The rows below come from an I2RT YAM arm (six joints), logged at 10 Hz.
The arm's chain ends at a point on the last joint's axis. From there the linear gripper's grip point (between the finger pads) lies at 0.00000 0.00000 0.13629 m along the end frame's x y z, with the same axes.
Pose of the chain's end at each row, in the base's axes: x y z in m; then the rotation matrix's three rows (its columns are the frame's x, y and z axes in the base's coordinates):
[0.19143 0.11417 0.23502], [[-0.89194 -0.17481 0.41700], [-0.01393 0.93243 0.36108], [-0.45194 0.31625 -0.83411]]
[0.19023 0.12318 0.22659], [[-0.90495 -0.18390 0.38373], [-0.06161 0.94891 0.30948], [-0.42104 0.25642 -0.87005]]
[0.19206 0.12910 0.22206], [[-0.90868 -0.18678 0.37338], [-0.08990 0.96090 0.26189], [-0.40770 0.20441 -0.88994]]
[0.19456 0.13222 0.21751], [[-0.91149 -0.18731 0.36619], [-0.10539 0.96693 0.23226], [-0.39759 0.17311 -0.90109]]
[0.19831 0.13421 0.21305], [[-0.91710 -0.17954 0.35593], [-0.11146 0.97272 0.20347], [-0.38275 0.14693 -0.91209]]
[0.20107 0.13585 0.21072], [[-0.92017 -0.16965 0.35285], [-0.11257 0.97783 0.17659], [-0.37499 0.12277 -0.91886]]
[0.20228 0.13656 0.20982], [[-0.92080 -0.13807 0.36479], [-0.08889 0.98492 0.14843], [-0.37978 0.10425 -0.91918]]
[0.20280 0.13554 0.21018], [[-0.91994 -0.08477 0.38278], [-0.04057 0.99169 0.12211], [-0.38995 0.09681 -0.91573]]
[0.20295 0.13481 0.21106], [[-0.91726 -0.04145 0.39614], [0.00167 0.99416 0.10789], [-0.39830 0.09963 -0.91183]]
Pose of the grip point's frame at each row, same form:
[0.24826 0.16338 0.12134], [[-0.89194 -0.17481 0.41700], [-0.01393 0.93243 0.36108], [-0.45194 0.31625 -0.83411]]
[0.24253 0.16536 0.10801], [[-0.90495 -0.18390 0.38373], [-0.06161 0.94891 0.30948], [-0.42104 0.25642 -0.87005]]
[0.24295 0.16479 0.10077], [[-0.90868 -0.18678 0.37338], [-0.08990 0.96090 0.26189], [-0.40770 0.20441 -0.88994]]
[0.24447 0.16387 0.09470], [[-0.91149 -0.18731 0.36619], [-0.10539 0.96693 0.23226], [-0.39759 0.17311 -0.90109]]
[0.24682 0.16194 0.08874], [[-0.91710 -0.17954 0.35593], [-0.11146 0.97272 0.20347], [-0.38275 0.14693 -0.91209]]
[0.24916 0.15992 0.08549], [[-0.92017 -0.16965 0.35285], [-0.11257 0.97783 0.17659], [-0.37499 0.12277 -0.91886]]
[0.25200 0.15679 0.08454], [[-0.92080 -0.13807 0.36479], [-0.08889 0.98492 0.14843], [-0.37978 0.10425 -0.91918]]
[0.25497 0.15218 0.08538], [[-0.91994 -0.08477 0.38278], [-0.04057 0.99169 0.12211], [-0.38995 0.09681 -0.91573]]
[0.25694 0.14951 0.08679], [[-0.91726 -0.04145 0.39614], [0.00167 0.99416 0.10789], [-0.39830 0.09963 -0.91183]]

